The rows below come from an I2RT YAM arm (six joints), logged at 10 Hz.
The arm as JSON. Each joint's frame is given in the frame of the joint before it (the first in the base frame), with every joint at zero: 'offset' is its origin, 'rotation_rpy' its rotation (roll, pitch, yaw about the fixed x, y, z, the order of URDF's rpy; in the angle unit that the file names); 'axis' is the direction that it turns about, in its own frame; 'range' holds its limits. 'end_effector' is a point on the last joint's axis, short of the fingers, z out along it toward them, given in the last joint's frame.
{
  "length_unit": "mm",
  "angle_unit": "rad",
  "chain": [
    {
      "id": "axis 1",
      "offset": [
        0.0,
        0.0,
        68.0
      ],
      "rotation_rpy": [
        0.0,
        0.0,
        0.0
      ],
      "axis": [
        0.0,
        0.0,
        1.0
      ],
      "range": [
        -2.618,
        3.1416
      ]
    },
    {
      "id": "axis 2",
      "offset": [
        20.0,
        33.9,
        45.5
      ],
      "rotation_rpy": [
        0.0,
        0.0,
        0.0
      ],
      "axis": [
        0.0,
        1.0,
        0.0
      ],
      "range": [
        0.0,
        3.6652
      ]
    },
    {
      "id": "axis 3",
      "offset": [
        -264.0,
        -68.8,
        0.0
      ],
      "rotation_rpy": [
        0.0,
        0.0,
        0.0
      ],
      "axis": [
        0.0,
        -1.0,
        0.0
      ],
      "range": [
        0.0,
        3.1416
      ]
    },
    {
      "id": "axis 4",
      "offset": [
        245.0,
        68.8,
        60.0
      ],
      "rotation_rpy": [
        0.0,
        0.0,
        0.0
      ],
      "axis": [
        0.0,
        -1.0,
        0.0
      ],
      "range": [
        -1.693,
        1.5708
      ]
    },
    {
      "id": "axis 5",
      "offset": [
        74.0,
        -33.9,
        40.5
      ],
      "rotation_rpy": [
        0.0,
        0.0,
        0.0
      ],
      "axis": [
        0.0,
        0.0,
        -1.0
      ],
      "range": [
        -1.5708,
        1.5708
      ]
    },
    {
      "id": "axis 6",
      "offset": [
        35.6,
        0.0,
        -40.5
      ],
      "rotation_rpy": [
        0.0,
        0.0,
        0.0
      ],
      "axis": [
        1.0,
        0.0,
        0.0
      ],
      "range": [
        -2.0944,
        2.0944
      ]
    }
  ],
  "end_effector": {
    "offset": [
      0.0,
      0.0,
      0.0
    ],
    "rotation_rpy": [
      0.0,
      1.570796,
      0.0
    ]
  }
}
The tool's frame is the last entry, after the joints.
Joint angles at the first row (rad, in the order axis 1, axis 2, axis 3, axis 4, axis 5, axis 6):
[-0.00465 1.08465 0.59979 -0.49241 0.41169 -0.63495]
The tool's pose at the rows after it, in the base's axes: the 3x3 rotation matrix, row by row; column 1 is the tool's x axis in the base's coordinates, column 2 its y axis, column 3 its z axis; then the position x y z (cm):
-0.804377 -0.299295 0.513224; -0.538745 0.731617 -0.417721; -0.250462 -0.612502 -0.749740; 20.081 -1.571 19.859
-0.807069 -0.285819 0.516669; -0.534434 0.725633 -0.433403; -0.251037 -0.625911 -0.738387; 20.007 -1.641 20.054
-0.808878 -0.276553 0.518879; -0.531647 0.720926 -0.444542; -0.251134 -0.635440 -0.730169; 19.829 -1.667 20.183
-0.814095 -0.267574 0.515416; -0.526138 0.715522 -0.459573; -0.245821 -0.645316 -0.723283; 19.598 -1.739 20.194
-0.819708 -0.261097 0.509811; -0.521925 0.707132 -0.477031; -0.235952 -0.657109 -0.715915; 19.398 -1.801 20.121
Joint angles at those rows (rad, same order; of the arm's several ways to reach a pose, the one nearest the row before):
[-0.00460 1.08040 0.59959 -0.48797 0.42834 -0.63889]
[-0.00540 1.07163 0.59977 -0.48628 0.44517 -0.63971]
[-0.00470 1.05949 0.59678 -0.48836 0.45794 -0.63969]
[-0.00579 1.04827 0.59063 -0.49159 0.47415 -0.63934]
[-0.00584 1.04037 0.58298 -0.49204 0.49388 -0.64124]

